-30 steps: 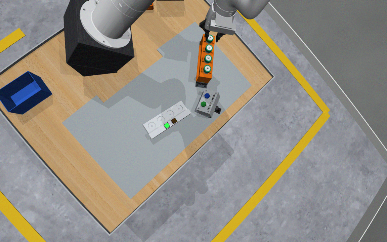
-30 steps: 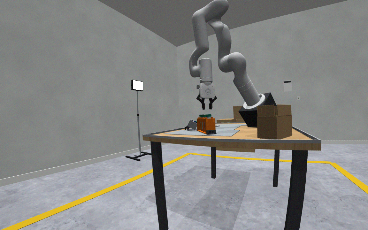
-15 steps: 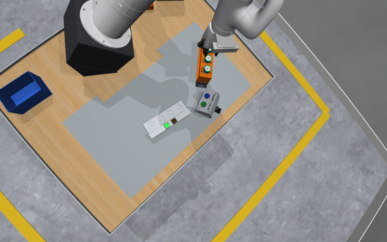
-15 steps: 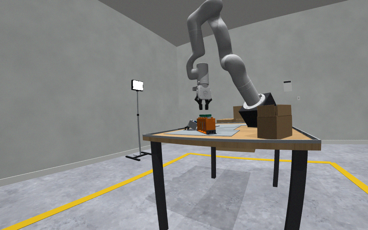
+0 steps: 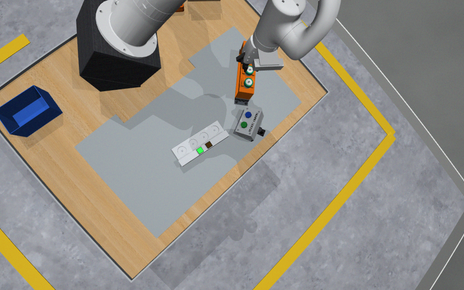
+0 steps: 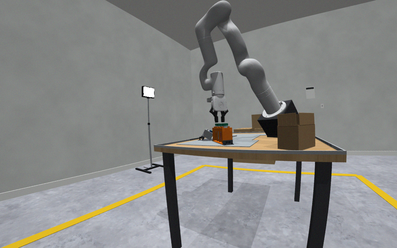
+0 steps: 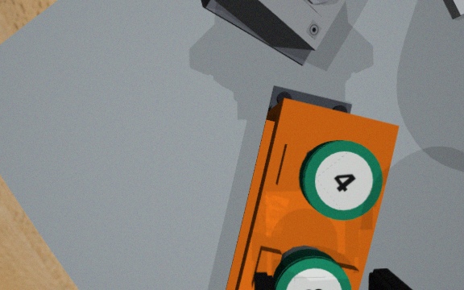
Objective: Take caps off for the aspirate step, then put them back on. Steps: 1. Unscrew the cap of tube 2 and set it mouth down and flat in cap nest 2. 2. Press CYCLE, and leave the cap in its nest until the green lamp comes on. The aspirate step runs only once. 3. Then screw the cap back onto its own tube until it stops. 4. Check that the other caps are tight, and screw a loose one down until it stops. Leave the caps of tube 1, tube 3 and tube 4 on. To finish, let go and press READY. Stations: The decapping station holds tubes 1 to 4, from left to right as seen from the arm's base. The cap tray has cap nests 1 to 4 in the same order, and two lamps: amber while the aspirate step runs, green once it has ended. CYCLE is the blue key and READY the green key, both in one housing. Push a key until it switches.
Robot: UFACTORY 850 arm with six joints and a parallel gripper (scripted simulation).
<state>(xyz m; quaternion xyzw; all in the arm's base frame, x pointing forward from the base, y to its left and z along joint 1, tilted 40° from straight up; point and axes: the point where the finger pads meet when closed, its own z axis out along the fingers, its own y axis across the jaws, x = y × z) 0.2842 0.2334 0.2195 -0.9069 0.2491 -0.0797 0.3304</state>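
My gripper is now 4 cm past the green-rimmed cap, 3 cm to the right of it and 4 cm above it. From my hand the other things lie so: blue cycle key 14 cm ahead, 9 cm to the right, 8 cm below; key housing 17 cm ahead, 10 cm to the right, 10 cm below; green ready key 17 cm ahead, 12 cm to the right, 8 cm below.
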